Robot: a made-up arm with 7 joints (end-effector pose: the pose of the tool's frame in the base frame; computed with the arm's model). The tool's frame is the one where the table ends. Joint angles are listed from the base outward.
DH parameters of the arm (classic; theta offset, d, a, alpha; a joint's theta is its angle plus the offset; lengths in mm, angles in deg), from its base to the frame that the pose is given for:
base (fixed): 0 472.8 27.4 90
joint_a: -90 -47.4 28.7 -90
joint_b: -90 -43.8 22.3 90
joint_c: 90 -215 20.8 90
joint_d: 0 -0.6 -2.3 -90
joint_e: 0 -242.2 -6.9 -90
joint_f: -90 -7.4 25.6 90
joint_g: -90 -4.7 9.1 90
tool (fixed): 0 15.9 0 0
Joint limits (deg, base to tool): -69.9..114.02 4.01..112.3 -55..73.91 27.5..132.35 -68.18..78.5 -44.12..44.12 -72.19..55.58
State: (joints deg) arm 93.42 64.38 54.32 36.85 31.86 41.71 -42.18
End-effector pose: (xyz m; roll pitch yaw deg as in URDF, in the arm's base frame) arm 0.1281 0.4616 0.5327 -157.79 -64.93 35.49
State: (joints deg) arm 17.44 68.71 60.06 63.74 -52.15 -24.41 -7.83
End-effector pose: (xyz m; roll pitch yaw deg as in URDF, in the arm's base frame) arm 0.0918 0.4191 0.5002 0.62 34.98 36.61
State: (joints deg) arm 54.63 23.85 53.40 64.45 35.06 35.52 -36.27
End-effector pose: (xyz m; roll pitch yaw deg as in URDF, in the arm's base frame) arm 0.2899 0.3274 0.4091 -130.32 -49.84 -6.53
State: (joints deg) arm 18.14 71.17 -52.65 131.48 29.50 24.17 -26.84
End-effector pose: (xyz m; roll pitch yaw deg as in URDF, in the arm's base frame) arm 0.1631 0.0414 0.2857 -112.07 37.29 -124.27
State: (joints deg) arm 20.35 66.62 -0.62 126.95 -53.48 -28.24 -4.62
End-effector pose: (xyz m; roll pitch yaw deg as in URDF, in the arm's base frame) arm 0.2214 0.1195 0.4490 77.26 35.25 20.20
